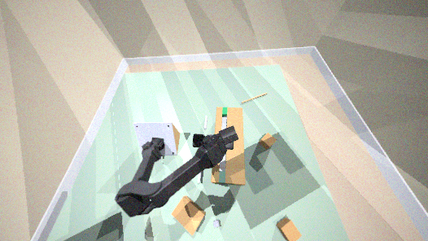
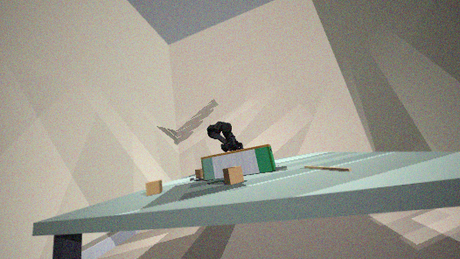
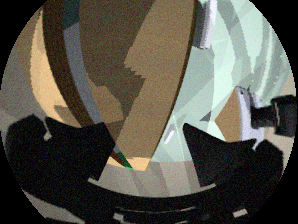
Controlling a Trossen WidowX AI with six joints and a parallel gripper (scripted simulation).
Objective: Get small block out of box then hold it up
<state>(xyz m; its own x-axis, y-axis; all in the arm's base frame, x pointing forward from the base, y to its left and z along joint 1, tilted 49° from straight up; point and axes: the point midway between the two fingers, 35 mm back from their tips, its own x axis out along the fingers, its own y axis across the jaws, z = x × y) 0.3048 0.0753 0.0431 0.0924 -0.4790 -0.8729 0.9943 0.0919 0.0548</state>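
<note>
Right now my gripper tip is 50 mm short of the blue-violet block and 30 mm to the right of it. Also, from my gripper tip: box 30 mm below, 30 mm ahead; then thin wooden stick 370 mm to the left, 240 mm ahead, 80 mm below.
</note>
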